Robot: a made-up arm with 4 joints.
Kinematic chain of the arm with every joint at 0, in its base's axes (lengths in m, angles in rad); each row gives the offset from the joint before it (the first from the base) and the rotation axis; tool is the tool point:
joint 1: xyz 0 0 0.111 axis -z
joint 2: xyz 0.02 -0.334 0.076 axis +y
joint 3: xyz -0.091 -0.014 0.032 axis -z
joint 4: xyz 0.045 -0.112 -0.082 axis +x
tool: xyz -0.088 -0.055 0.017
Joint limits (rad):
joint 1: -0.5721..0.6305
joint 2: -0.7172..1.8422
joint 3: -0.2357..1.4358
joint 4: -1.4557..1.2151
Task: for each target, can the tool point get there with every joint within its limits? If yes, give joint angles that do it. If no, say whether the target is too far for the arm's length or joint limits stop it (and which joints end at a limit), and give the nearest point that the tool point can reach.
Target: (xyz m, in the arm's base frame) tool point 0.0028 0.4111 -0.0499
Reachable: no: joint limits stop it (at a limit: joint 1, joint 3, joint 4) | nearest point -0.3312 -0.1608 0.0114 | short by 0.665 m
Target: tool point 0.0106 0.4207 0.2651
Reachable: no: joint limits stop it (at a limit: joint 1, joint 3, joint 4) | nearest point -0.3246 -0.1581 0.2439 | short by 0.669 m
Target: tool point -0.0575 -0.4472 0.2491
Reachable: yes | joints -0.4353 0.5135 1.1176 0.7301
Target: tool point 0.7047 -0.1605 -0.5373
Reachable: no: too far | nearest point 0.2719 -0.4199 0.0438 | short by 0.770 m
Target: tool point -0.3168 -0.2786 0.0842
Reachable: yes | joints 0.3035 -0.3161 1.2388 -0.1800
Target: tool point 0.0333 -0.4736 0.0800
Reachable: yes | joints -0.4697 -0.4038 0.7375 -0.2898
